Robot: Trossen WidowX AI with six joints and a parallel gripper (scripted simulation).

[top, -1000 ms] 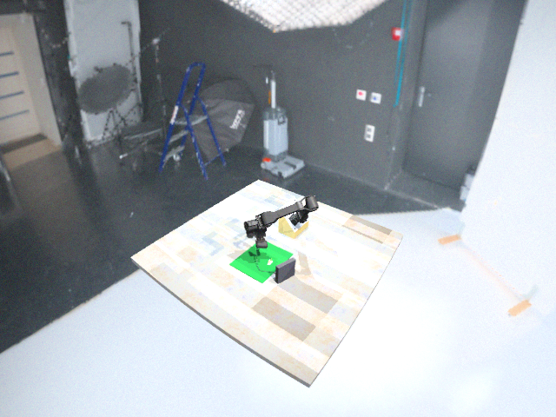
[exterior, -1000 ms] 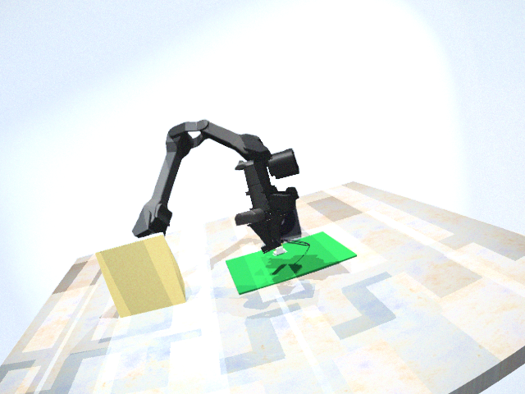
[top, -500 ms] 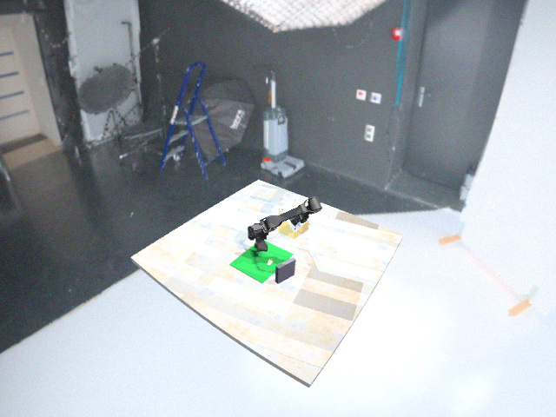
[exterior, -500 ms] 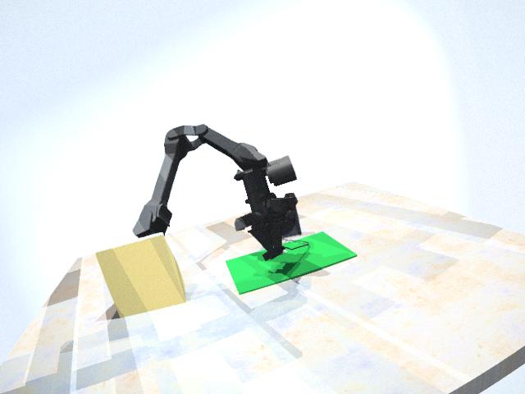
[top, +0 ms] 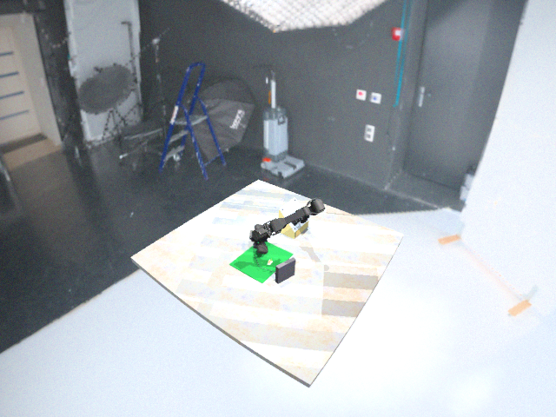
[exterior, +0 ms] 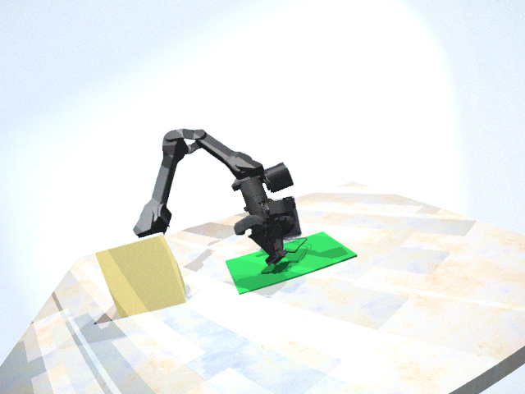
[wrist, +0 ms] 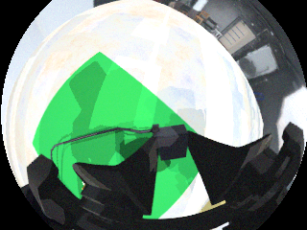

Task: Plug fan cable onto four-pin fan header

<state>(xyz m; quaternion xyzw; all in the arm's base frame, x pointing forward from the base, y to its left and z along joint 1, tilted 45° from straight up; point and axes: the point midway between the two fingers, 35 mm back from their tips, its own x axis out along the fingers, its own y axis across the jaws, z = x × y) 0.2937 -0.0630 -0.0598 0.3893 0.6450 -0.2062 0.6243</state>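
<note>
The green board lies 7 cm to the left of my gripper tip, 6 cm below it and 4 cm ahead of it. The rest, counted from my gripper tip: black fan 25 cm to the left, 10 cm ahead, 1 cm above; then dark fan plug 1 cm to the left, 1 cm behind.
</note>
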